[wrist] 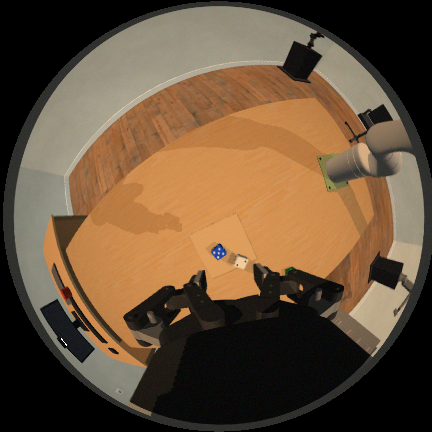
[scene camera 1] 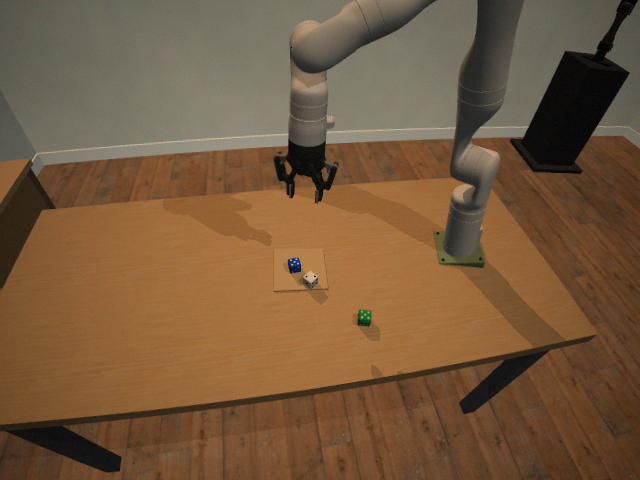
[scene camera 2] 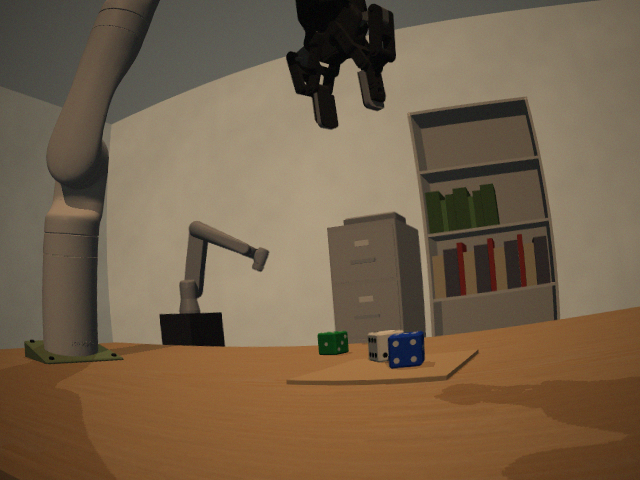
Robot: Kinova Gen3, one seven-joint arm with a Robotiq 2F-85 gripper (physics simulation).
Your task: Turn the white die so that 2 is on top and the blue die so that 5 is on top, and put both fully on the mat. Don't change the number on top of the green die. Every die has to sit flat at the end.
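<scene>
The white die (scene camera 1: 310, 279) (scene camera 2: 378, 346) (wrist: 241, 261) sits flat on the mat (scene camera 1: 281, 281) (scene camera 2: 336, 373) (wrist: 230, 227), close to its front edge, with 2 on top. The blue die (scene camera 1: 294, 265) (scene camera 2: 406, 350) (wrist: 218, 252) sits flat on the mat beside it, with 5 on top. The green die (scene camera 1: 364, 317) (scene camera 2: 333, 343) (wrist: 290, 271) sits flat on the table, off the mat, with 5 on top in scene camera 1; a finger partly hides it in the wrist view. My gripper (scene camera 1: 304, 198) (scene camera 2: 350, 116) (wrist: 229, 274) is open and empty, high above the table.
The arm's green base plate (scene camera 1: 439, 248) (scene camera 2: 111, 357) (wrist: 322, 172) is on the right of the table (scene camera 1: 155, 335) in scene camera 1. A bookshelf (scene camera 2: 417, 173), a filing cabinet (scene camera 2: 372, 273) and another small arm (scene camera 2: 195, 258) stand behind the table in scene camera 2.
</scene>
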